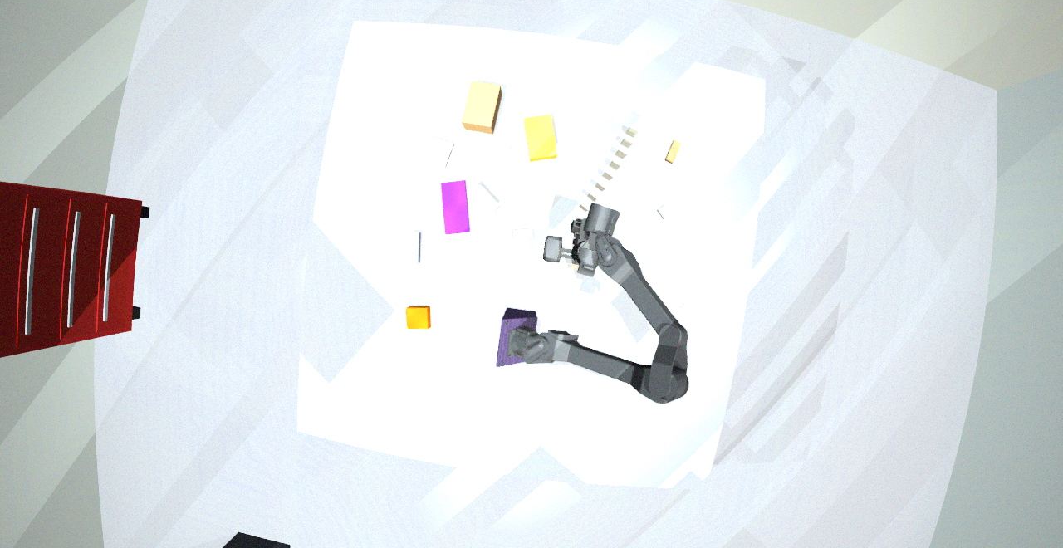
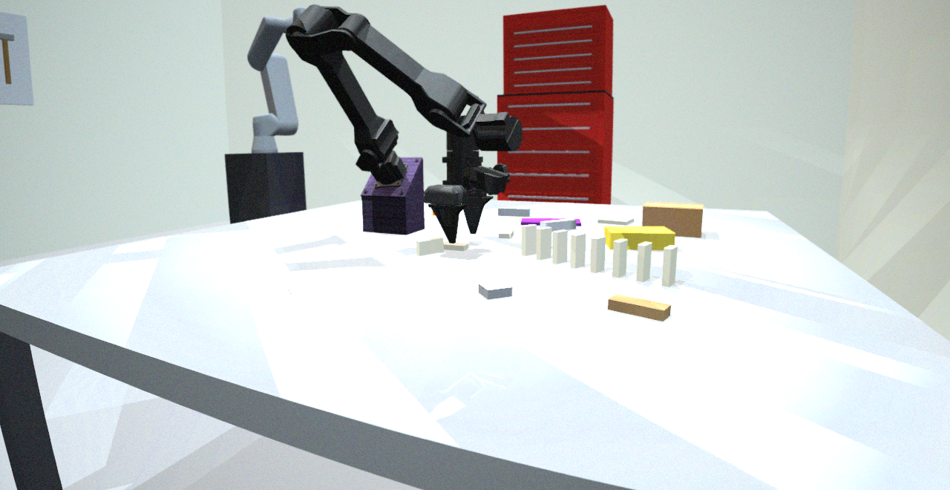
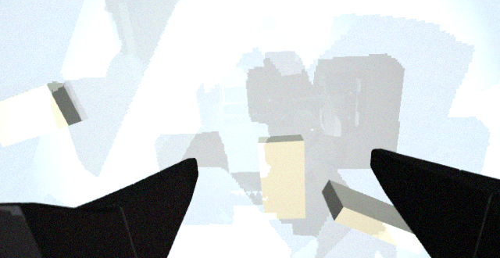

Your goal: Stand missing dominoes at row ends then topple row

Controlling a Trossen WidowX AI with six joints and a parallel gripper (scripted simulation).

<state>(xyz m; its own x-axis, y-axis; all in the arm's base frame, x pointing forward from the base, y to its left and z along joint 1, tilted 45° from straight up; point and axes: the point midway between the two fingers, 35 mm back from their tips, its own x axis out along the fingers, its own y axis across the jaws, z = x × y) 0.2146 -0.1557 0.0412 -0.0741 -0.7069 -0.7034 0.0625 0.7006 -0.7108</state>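
Right now my gripper tip is 300 mm short of the yellow block and 120 mm to the right of it. From my gripper tip the other things lie so: magenta slab (100 mm ahead, 340 mm to the left, 20 mm below); then grey block (130 mm ahead, 240 mm to the right, 10 mm below); then brown block (300 mm ahead, 260 mm to the right, 10 mm below).
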